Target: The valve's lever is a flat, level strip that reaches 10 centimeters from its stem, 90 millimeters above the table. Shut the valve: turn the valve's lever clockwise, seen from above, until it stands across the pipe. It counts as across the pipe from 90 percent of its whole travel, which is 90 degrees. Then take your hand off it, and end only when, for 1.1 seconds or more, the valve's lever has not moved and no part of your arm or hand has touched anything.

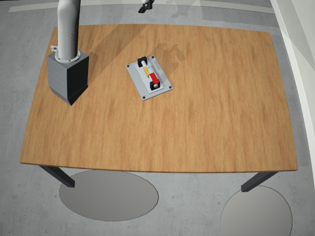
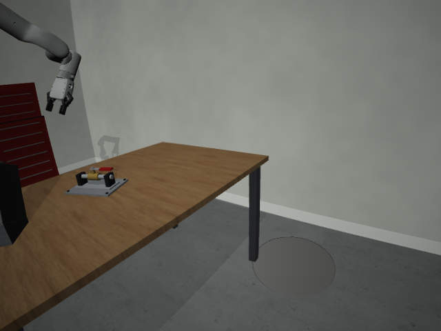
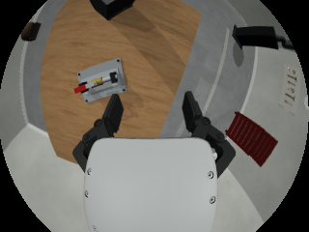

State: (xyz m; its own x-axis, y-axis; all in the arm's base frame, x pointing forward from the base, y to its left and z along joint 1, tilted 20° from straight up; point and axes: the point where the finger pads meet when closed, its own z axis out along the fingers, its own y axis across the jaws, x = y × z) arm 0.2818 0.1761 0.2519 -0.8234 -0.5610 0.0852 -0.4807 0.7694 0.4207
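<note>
The valve lever is 270 mm below my hand, 200 mm to the right of it and 90 mm ahead of it.
</note>
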